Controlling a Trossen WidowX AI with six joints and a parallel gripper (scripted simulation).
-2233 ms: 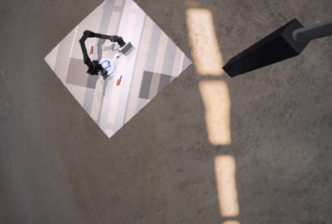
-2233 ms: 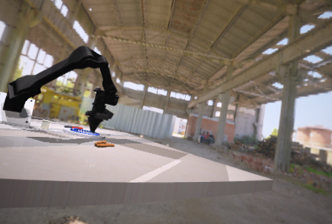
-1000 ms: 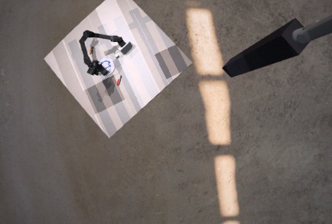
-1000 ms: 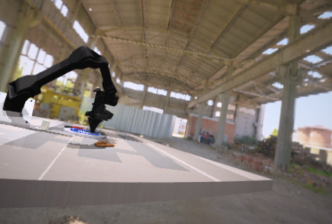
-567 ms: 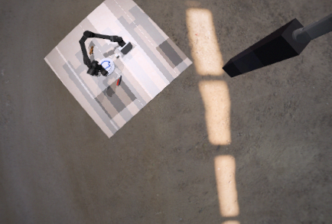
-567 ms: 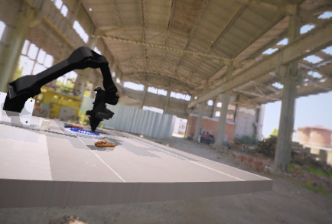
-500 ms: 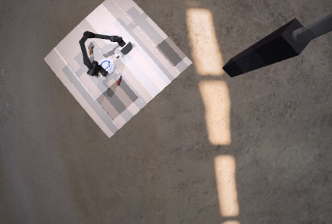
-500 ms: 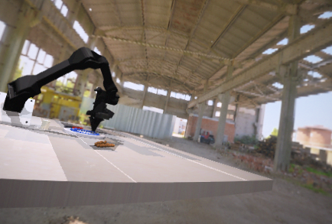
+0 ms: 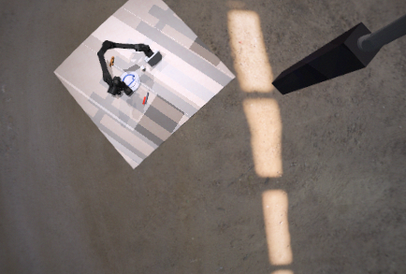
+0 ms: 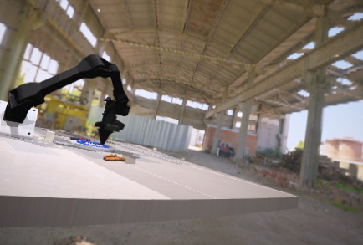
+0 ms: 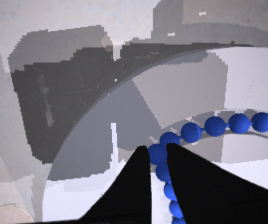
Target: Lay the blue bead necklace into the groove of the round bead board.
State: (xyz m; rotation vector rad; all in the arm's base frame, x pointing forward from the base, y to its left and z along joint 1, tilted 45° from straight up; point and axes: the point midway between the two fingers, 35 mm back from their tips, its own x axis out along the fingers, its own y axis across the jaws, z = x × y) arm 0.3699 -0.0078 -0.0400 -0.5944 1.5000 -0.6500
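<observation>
My gripper tip is now 6 cm past the round white bead board, 3 cm to the left of it and 1 cm above it. Round my gripper tip: small white block: 23 cm behind, 2 cm to the right; then red pen-like object: 20 cm to the left, 4 cm behind, 1 cm below.
</observation>
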